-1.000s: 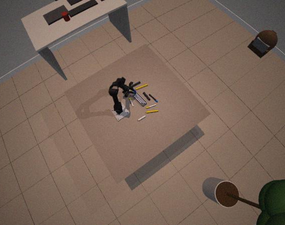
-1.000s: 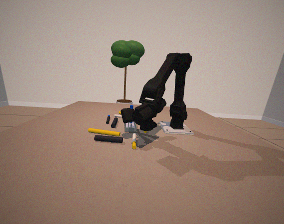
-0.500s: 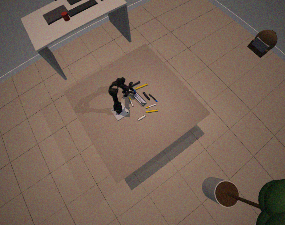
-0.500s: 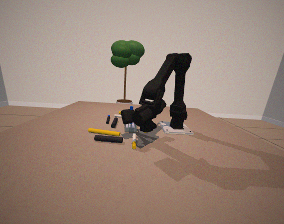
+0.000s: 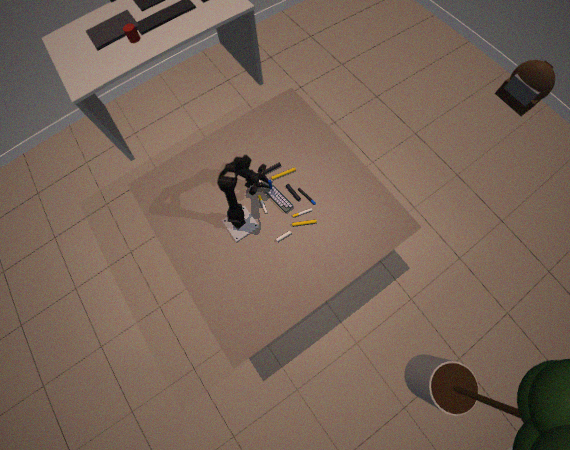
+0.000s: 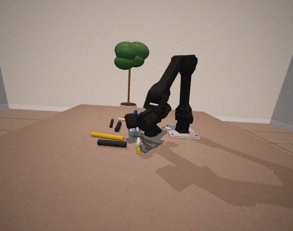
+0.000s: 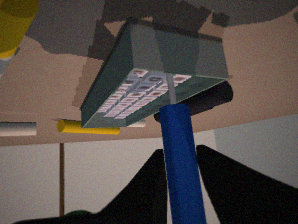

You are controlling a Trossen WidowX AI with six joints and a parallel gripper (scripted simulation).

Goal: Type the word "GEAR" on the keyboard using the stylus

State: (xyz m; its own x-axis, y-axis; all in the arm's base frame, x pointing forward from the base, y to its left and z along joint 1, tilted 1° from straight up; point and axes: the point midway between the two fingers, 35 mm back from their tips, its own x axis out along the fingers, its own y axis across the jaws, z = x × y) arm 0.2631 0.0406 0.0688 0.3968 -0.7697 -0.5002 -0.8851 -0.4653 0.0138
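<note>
Now: gripper tip 13 cm short of the yellow rod, 6 cm above it and 3 cm to the right of it. Round my gripper tip: blue stylus: 1 cm below; stylus tip: 5 cm below.
</note>
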